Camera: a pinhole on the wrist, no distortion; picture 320 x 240 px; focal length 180.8 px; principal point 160.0 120.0 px. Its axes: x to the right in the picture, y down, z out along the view. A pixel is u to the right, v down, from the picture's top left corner.
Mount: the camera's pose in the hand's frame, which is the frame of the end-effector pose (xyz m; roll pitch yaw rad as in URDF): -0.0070 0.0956 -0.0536 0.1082 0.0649 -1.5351
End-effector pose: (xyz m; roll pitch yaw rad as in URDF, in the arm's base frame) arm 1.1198 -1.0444 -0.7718 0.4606 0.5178 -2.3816
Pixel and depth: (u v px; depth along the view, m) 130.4 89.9 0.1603
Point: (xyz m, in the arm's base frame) 1.1371 -1.1000 -0.6227
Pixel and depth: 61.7 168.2 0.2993
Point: 1.0428 -1.2529 -0.4922
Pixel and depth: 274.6 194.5 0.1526
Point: 1.0268 -1.0608 -0.7202
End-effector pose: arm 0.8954 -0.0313 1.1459 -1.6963 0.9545 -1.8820
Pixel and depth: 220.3 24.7 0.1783
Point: 1.0255 0.0279 1.2213
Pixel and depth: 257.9 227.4 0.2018
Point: 1.0243 -0.1341 1.0712
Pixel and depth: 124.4 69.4 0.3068
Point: 1.1744 0.0950 1.1557
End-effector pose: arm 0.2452 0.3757 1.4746 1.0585 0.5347 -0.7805
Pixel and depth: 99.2 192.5 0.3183
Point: 0.2940 0.1075 1.6901
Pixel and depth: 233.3 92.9 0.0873
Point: 0.2510 0.3713 1.5417
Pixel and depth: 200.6 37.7 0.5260
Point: -0.1683 0.2071 1.7603
